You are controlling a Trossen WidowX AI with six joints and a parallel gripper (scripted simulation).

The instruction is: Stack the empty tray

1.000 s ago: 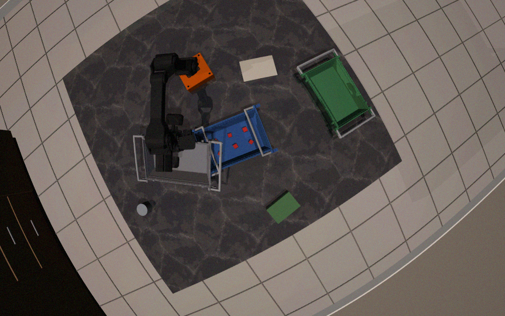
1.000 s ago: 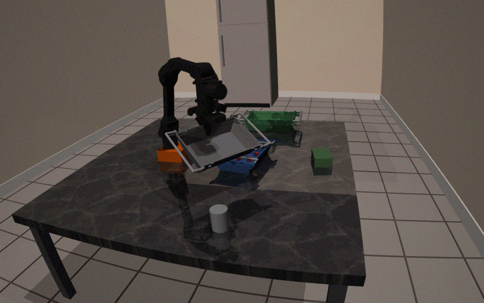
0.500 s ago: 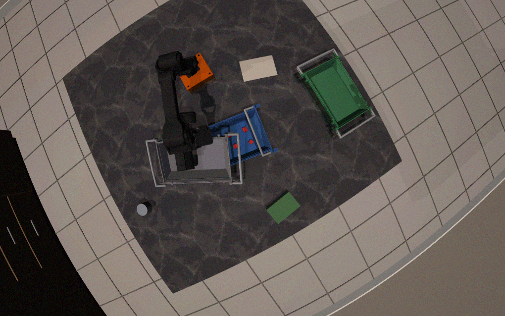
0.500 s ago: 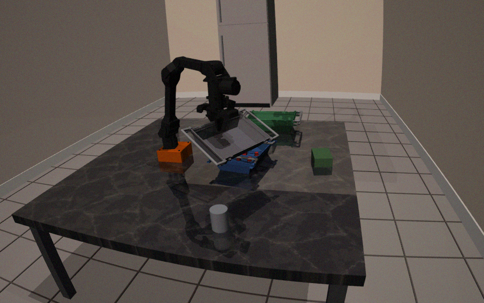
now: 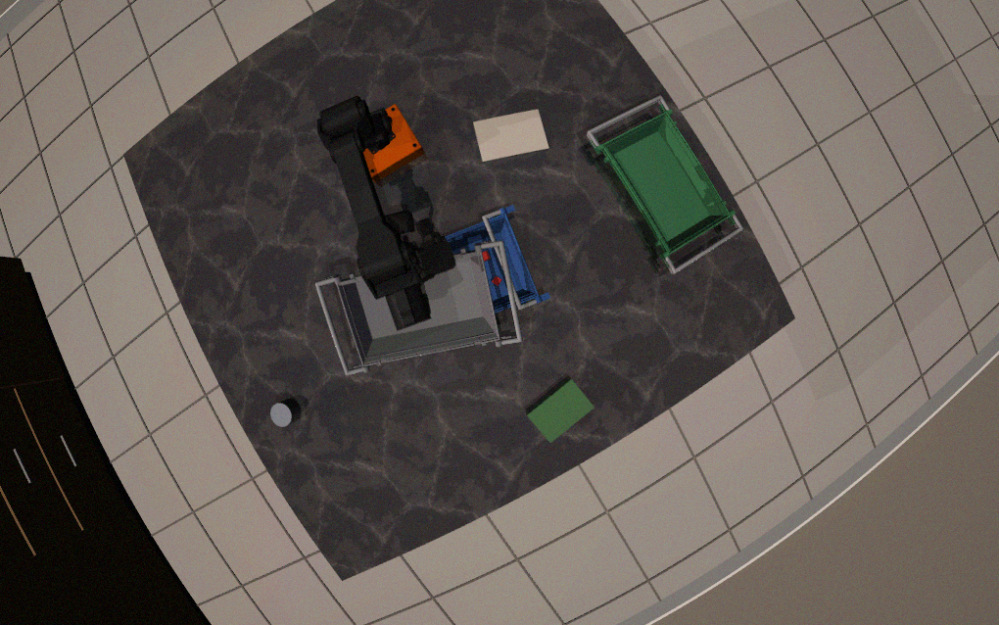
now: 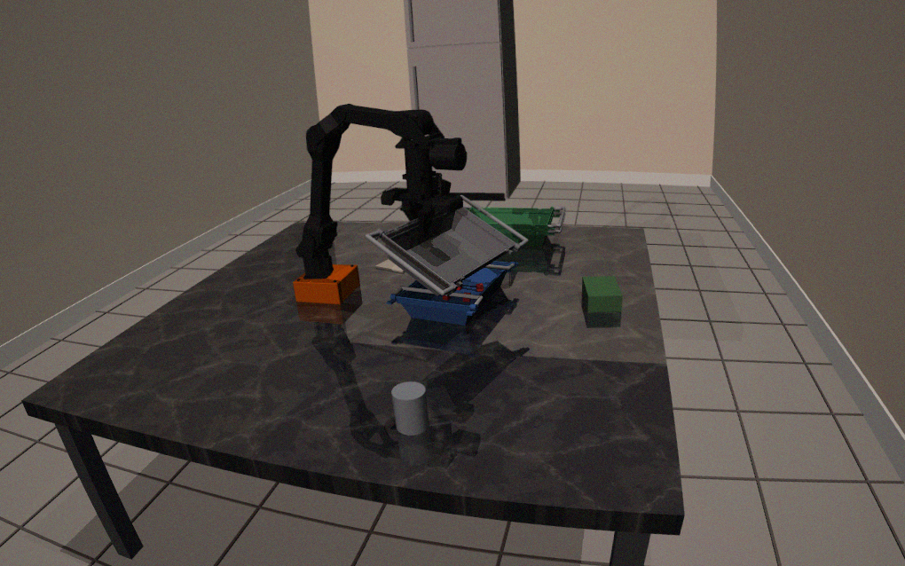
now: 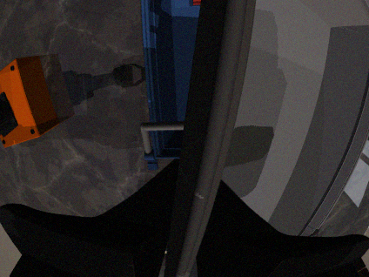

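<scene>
Right now the grey tray is 7 cm ahead of my gripper tip, 4 cm to the right of it and 1 cm below it. Also, from my gripper tip: green block 41 cm ahead, 5 cm to the left, 16 cm below; grey cylinder 4 cm ahead, 45 cm to the right, 15 cm below; beige sheet 12 cm behind, 34 cm to the left, 18 cm below.
</scene>
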